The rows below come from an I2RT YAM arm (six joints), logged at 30 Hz.
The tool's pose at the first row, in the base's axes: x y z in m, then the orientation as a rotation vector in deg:
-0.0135, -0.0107, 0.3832, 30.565, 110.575, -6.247
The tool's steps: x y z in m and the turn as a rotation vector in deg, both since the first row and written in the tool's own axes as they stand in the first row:
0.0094, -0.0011, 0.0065, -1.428, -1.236, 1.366
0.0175, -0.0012, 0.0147, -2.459, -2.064, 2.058
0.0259, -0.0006, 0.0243, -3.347, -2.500, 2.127
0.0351, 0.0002, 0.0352, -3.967, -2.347, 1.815
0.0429, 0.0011, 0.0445, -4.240, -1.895, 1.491
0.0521, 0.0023, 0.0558, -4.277, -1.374, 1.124
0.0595, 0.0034, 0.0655, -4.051, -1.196, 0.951
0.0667, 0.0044, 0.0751, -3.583, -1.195, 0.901
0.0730, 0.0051, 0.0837, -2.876, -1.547, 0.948
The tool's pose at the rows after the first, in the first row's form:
-0.0114, -0.0108, 0.3719, 30.739, 108.919, -4.301
-0.0071, -0.0109, 0.3612, 30.588, 107.864, -3.078
-0.0013, -0.0108, 0.3498, 29.999, 107.374, -2.295
0.0053, -0.0106, 0.3372, 29.315, 107.578, -1.859
0.0111, -0.0103, 0.3265, 28.891, 108.093, -1.687
0.0183, -0.0099, 0.3138, 28.593, 108.702, -1.750
0.0247, -0.0096, 0.3033, 28.604, 108.939, -2.031
0.0310, -0.0095, 0.2930, 28.868, 108.982, -2.512
0.0366, -0.0096, 0.2839, 29.333, 108.668, -3.252

